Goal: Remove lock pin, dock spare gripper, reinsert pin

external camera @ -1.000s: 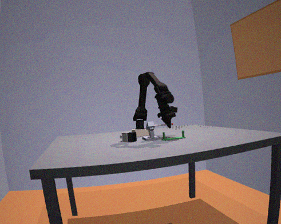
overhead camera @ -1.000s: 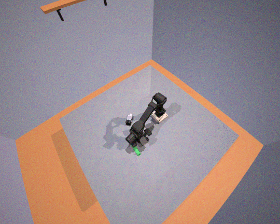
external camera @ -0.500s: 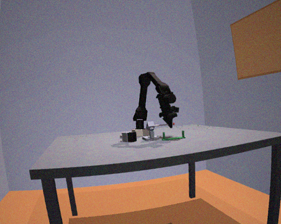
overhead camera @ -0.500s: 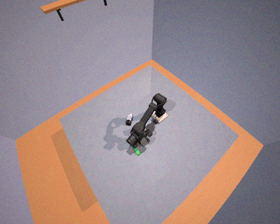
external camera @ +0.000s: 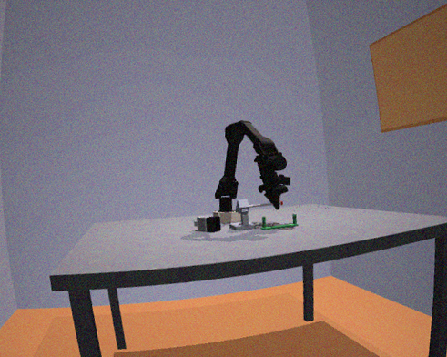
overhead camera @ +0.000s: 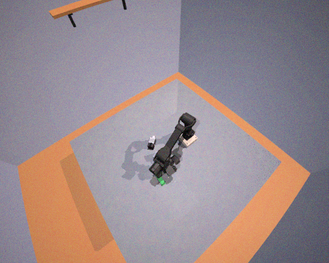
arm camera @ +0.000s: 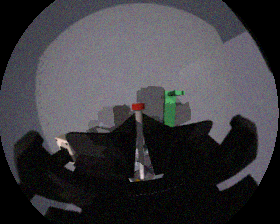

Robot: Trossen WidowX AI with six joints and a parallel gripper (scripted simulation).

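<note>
Now: gripper tip 80 mm short of the green bar-shaped rack, 30 mm to the left of it and 40 mm above it. Round my gripper tip: spare gripper (50 mm behind, 280 mm to the right, 30 mm below); then grey socket mount (20 mm behind, 140 mm to the right, 10 mm below).
</note>
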